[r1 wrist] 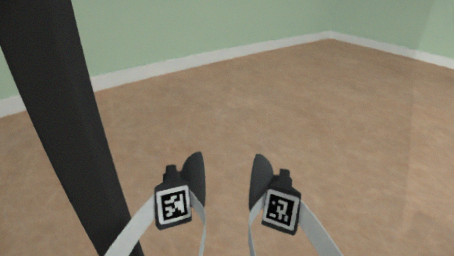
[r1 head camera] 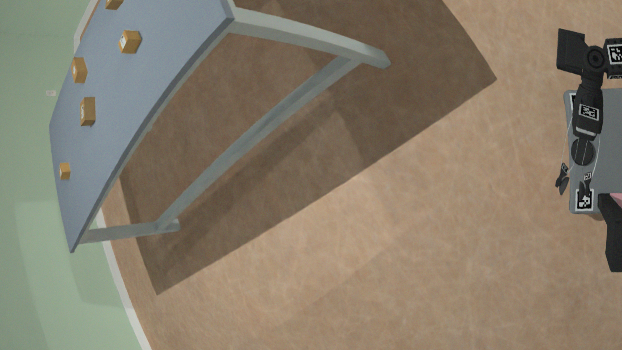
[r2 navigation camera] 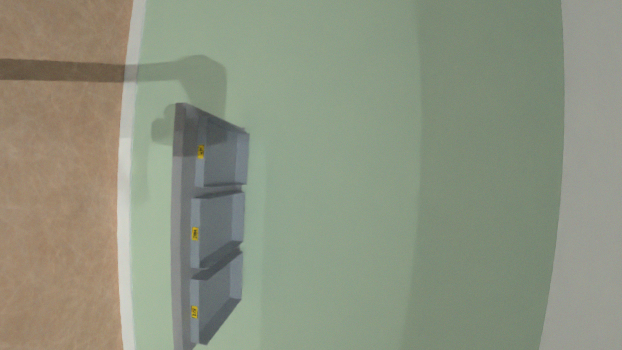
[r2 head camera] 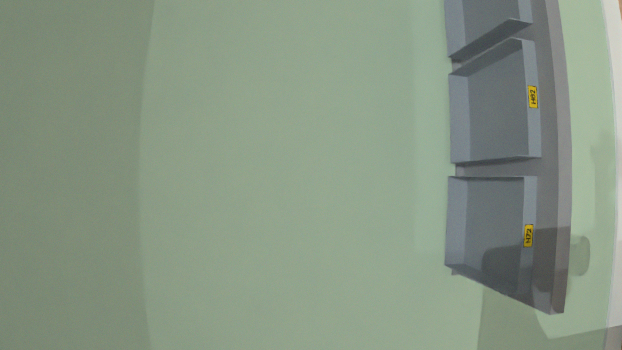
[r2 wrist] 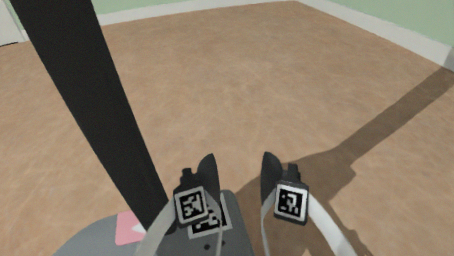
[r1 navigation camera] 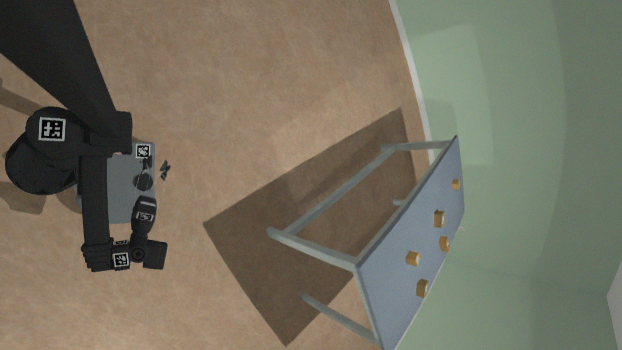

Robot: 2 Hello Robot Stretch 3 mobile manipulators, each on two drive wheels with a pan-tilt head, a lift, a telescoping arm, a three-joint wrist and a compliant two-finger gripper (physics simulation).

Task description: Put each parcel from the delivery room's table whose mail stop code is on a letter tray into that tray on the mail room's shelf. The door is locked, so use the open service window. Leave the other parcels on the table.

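Several tan parcels stand on the blue-grey table; among them are a parcel nearer the front edge and a small parcel towards one end. Their codes are too small to read. My r1 gripper is open and empty, over its own base, away from the table. On the wall shelf stand the H72 tray, a middle tray, seemingly H92, and a third tray. My r2 gripper is open and empty above its base.
The r1 mast and r2 mast stand left in the wrist views. The table's legs and low rail reach out over the floor. Green walls stand behind the table and the shelf. The service window does not show.
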